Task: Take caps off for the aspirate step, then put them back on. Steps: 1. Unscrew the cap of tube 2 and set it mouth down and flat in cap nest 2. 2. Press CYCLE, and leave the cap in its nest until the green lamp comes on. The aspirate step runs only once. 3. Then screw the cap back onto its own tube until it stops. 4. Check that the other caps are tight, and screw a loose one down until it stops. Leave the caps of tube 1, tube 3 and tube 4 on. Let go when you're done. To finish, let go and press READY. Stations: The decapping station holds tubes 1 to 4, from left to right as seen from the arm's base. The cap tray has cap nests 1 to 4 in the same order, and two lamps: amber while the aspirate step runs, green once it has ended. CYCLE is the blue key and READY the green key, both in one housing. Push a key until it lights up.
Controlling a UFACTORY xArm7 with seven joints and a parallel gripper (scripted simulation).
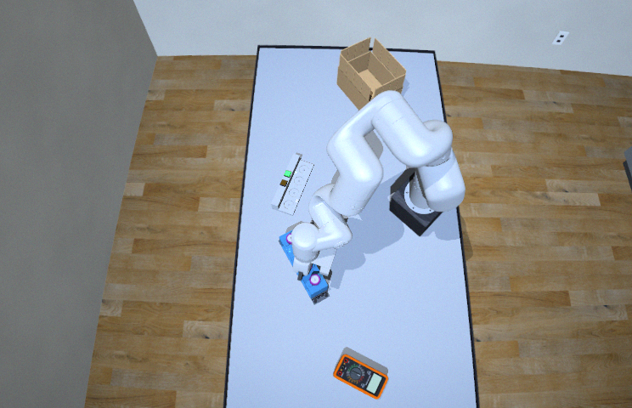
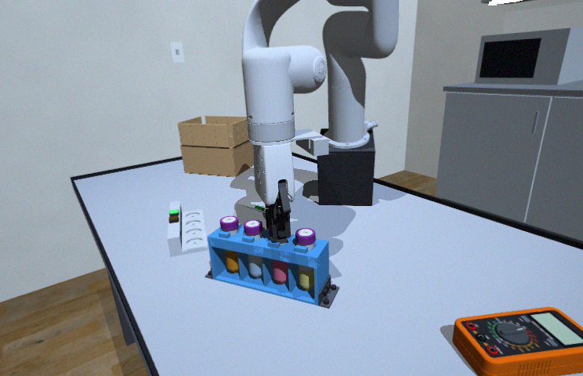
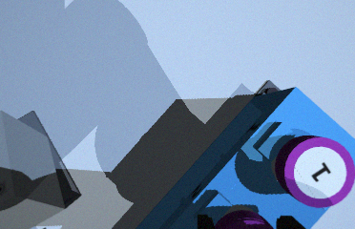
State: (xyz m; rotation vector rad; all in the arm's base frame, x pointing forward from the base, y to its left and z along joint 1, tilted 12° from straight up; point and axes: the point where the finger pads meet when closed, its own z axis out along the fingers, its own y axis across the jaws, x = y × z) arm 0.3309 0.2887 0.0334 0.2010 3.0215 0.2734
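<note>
Now: the purple cap marked 2 1 cm below my hand. The rest, counted from my hand: cap 3: 3 cm ahead, 4 cm to the right, 2 cm below; cap marked 1: 3 cm behind, 4 cm to the left, 2 cm below; cap 4: 7 cm ahead, 8 cm to the right, 2 cm below.
</note>
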